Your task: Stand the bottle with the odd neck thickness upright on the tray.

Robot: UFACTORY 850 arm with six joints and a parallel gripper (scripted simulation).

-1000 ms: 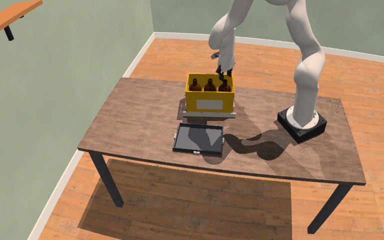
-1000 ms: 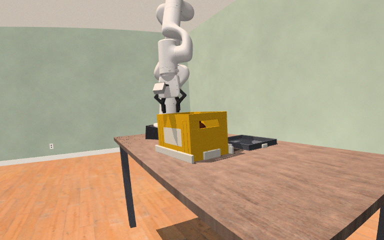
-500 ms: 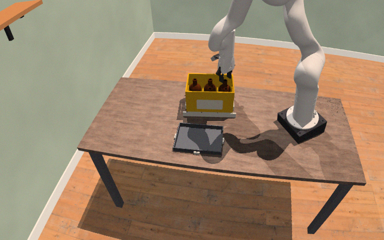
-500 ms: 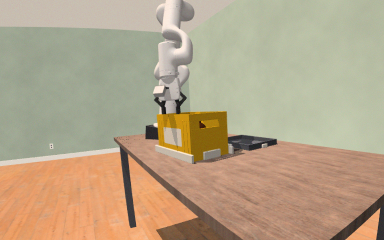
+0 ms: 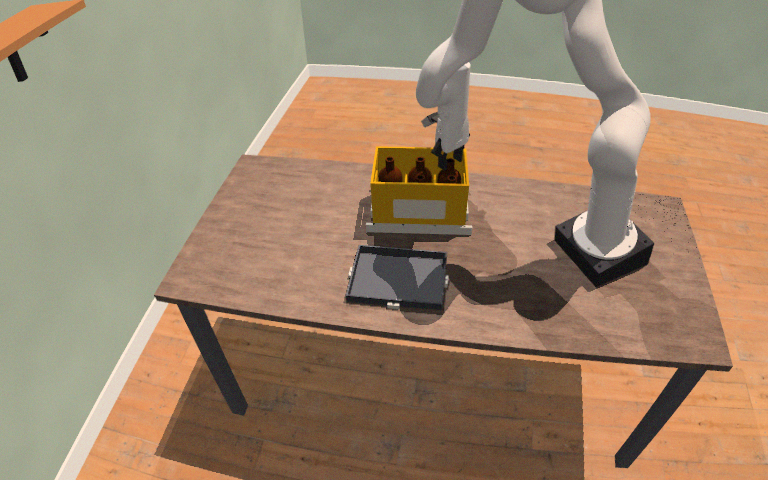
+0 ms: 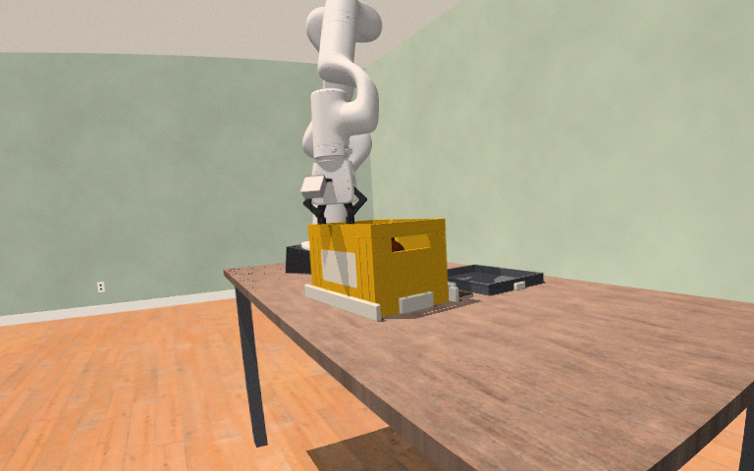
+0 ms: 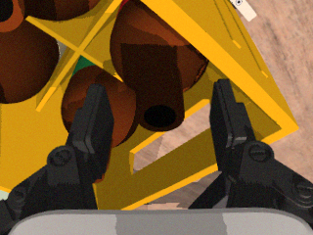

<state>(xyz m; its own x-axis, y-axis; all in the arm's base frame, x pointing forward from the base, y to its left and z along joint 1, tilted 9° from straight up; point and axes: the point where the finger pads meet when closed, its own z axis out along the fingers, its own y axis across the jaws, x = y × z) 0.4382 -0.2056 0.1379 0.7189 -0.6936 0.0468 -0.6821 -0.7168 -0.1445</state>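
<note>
Now: the yellow crate 9 cm ahead of my hand, 4 cm to the left of it and 8 cm below it. The rest, counted from my hand: dark tray: 13 cm ahead, 33 cm to the left, 15 cm below.
</note>
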